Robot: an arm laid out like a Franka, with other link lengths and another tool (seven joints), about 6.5 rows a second.
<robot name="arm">
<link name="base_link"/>
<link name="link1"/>
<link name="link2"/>
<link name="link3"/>
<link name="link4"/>
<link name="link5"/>
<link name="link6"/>
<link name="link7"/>
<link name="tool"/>
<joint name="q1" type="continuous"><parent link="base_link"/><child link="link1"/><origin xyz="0 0 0.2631" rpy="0 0 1.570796"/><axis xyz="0 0 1"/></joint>
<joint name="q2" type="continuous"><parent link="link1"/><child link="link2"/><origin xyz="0 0 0" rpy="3.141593 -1.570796 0"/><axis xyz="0 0 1"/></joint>
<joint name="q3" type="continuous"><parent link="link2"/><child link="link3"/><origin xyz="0.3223 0 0" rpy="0 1.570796 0"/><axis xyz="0 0 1"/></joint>
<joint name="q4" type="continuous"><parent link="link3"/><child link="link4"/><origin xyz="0 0.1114 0" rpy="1.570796 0 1.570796"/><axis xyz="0 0 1"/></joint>
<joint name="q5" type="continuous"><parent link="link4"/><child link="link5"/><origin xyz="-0.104 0.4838 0" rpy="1.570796 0 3.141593"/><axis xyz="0 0 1"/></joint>
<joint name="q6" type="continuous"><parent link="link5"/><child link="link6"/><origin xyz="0 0 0" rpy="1.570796 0 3.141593"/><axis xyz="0 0 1"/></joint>
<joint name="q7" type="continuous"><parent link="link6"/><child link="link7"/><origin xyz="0.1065 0 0" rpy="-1.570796 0 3.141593"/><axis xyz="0 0 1"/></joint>
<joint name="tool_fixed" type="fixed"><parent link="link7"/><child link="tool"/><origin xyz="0.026 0.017 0.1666" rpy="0 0.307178 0.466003"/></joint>
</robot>
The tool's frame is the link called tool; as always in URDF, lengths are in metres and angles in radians. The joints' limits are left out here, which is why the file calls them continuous.
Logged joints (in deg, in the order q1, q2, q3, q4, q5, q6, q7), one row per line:
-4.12, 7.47, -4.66, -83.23, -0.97, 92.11, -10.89
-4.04, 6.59, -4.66, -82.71, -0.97, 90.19, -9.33
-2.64, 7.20, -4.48, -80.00, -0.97, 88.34, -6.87
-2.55, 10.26, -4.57, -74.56, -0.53, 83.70, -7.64
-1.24, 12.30, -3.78, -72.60, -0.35, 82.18, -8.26
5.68, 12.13, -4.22, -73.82, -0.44, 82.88, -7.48
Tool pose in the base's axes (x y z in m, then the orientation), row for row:
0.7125, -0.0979, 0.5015, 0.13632, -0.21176, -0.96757, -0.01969
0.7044, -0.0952, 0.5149, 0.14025, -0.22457, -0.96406, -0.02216
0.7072, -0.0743, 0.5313, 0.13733, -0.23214, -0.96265, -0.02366
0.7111, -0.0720, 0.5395, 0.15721, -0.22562, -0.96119, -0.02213
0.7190, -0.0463, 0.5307, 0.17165, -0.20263, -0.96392, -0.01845
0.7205, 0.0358, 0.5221, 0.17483, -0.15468, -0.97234, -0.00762
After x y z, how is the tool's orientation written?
As a quaternion, w x y z.
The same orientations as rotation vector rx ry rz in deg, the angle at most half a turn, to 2 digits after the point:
-35.13, -160.50, -3.27
-37.17, -159.56, -3.67
-38.49, -159.59, -3.92
-36.99, -157.59, -3.63
-32.96, -156.78, -3.00
-25.11, -157.87, -1.24

